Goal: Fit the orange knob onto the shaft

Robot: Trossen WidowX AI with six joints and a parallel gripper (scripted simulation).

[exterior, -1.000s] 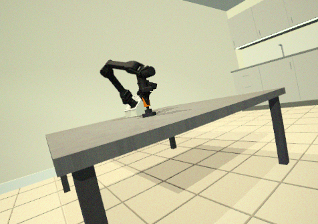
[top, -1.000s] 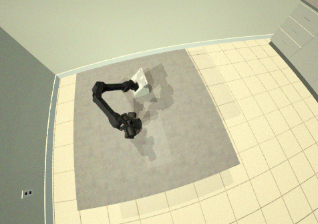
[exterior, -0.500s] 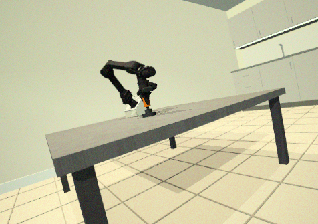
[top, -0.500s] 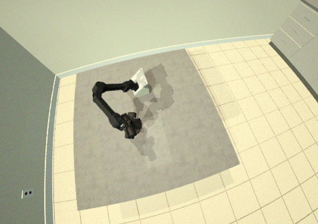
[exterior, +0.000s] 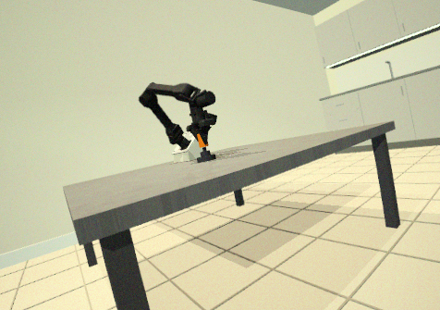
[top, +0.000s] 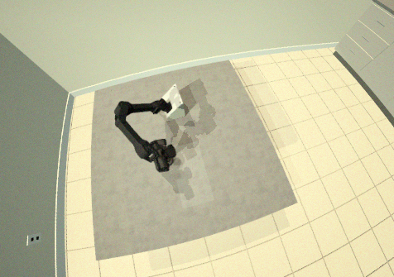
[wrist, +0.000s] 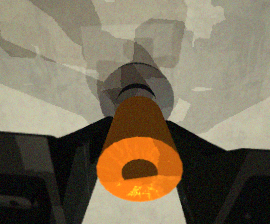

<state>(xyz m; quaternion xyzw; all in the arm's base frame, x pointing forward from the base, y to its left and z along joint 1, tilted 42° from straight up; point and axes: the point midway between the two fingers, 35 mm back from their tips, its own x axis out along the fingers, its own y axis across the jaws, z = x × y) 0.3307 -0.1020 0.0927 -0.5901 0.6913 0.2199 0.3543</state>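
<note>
The orange knob is 2 cm above my gripper tip. Round my gripper tip: round pedestal: 4 cm below.
</note>
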